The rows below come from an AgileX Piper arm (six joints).
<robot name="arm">
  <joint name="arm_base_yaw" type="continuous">
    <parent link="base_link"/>
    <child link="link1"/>
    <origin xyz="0 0 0.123" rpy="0 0 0"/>
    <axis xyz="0 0 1"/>
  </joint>
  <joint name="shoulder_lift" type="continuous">
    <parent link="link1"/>
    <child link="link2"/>
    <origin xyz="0 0 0" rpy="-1.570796 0 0"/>
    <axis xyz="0 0 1"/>
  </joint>
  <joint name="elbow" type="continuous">
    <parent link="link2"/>
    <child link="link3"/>
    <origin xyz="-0.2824 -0.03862 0" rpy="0 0 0"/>
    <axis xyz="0 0 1"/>
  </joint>
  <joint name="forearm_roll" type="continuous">
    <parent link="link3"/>
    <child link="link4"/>
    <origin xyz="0.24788 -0.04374 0" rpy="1.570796 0 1.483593"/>
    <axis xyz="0 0 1"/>
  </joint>
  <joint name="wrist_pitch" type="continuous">
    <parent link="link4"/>
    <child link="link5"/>
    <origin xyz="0 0 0" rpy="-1.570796 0 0"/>
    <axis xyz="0 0 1"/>
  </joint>
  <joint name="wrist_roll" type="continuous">
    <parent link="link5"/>
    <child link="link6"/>
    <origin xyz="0 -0.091 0" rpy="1.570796 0 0"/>
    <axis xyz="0 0 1"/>
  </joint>
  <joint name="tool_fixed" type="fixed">
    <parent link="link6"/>
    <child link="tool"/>
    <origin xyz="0 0 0" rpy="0 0 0"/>
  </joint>
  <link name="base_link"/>
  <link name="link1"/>
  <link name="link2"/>
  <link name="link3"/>
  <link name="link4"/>
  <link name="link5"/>
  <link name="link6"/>
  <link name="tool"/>
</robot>
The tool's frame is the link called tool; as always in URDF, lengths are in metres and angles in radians. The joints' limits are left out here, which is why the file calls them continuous.
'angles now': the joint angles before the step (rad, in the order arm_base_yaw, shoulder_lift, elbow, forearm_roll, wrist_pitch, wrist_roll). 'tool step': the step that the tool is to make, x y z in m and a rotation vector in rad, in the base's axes. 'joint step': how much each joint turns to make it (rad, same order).
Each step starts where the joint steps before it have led.
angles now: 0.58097, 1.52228, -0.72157, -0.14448, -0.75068, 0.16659
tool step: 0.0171, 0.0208, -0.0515, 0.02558, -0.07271, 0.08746
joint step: 0.00013, 0.24276, -0.00632, -0.06941, -0.31412, -0.01373
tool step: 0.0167, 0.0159, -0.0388, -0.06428, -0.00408, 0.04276
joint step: -0.00030, 0.16748, -0.06511, -0.04605, -0.06288, -0.04471
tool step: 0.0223, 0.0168, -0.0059, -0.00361, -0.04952, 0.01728
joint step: 0.00026, 0.09048, -0.12195, -0.02113, -0.00303, -0.02081
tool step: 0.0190, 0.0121, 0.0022, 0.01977, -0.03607, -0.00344
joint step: -0.00014, 0.05532, -0.10565, 0.00184, 0.01022, -0.00198
